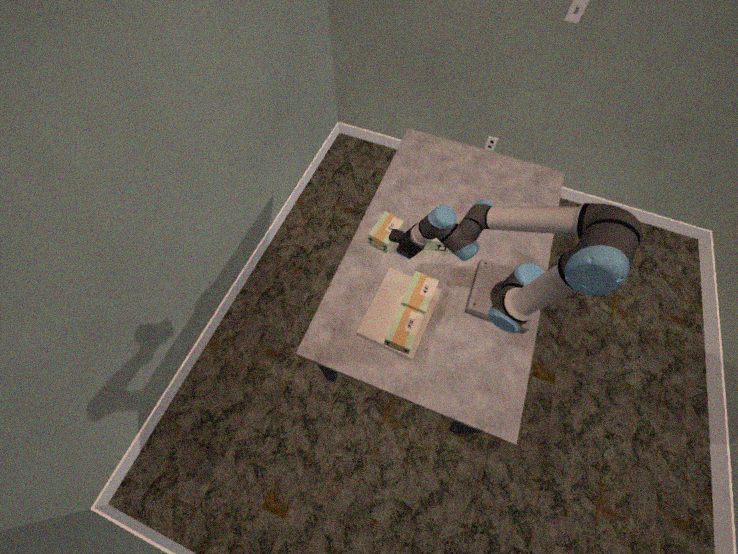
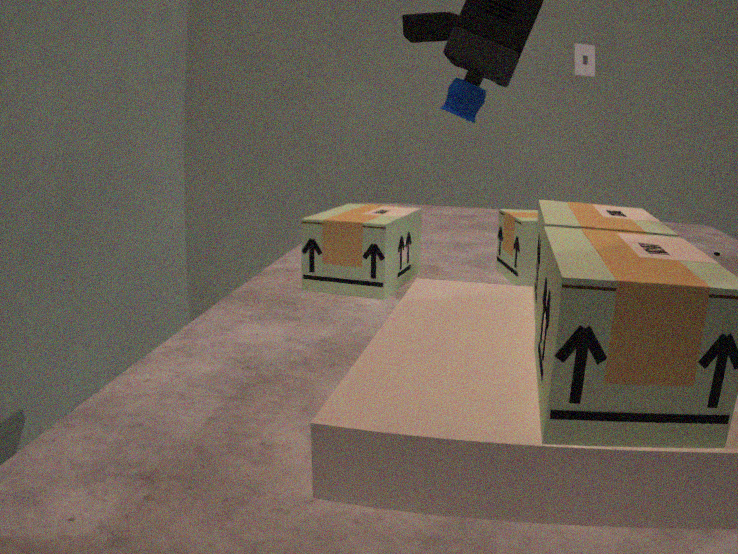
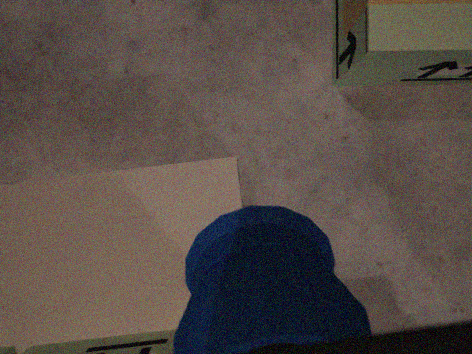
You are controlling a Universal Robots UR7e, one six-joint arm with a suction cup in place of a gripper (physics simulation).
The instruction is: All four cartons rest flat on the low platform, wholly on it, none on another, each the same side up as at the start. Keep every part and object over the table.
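Frame: origin at the arm's base, x left, y back, z up, level; centimetres.
Where they show: hand at its tool point: [image 2: 457, 115] [image 3: 260, 272].
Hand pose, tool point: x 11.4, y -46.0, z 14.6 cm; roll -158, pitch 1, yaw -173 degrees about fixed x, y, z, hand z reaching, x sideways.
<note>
Each offset is from my tool point to the top centre of the thing. Level surfaces: height alone.
Four pale green cartons with orange tape stand label up. One carton @[dz -7.3, dx +23.5, dy +15.4 cm] [image 1: 400, 338] [image 2: 655, 345] is at the near end of the low platform @[dz -15.8, dx +15.7, dy +10.1 cm] [image 1: 378, 307] [image 2: 441, 381] [image 3: 90, 250]; a second carton @[dz -7.3, dx +7.7, dy +13.7 cm] [image 1: 420, 292] [image 2: 608, 215] stands behind it on the platform. A third carton @[dz -12.1, dx -14.4, dy -13.9 cm] [image 1: 383, 231] [image 2: 342, 250] [image 3: 420, 30] is on the table beyond the platform, by the left edge. A fourth carton @[dz -12.1, dx -25.4, dy +9.6 cm] [image 1: 438, 245] [image 2: 519, 253] is on the table, partly hidden by the arm. My suction gripper [image 2: 462, 102] [image 3: 262, 265] is open and tilted, above the table's far part, touching no carton.
The stone-patterned table @[dz -20.6 cm] [image 1: 470, 369] [image 2: 178, 405] bears everything. The arm's base plate [image 1: 478, 286] stands on its right side. The forearm [image 1: 533, 219] reaches across the table. Bare platform surface shows left of its two cartons. Walls stand beyond the table's left and far edges.
</note>
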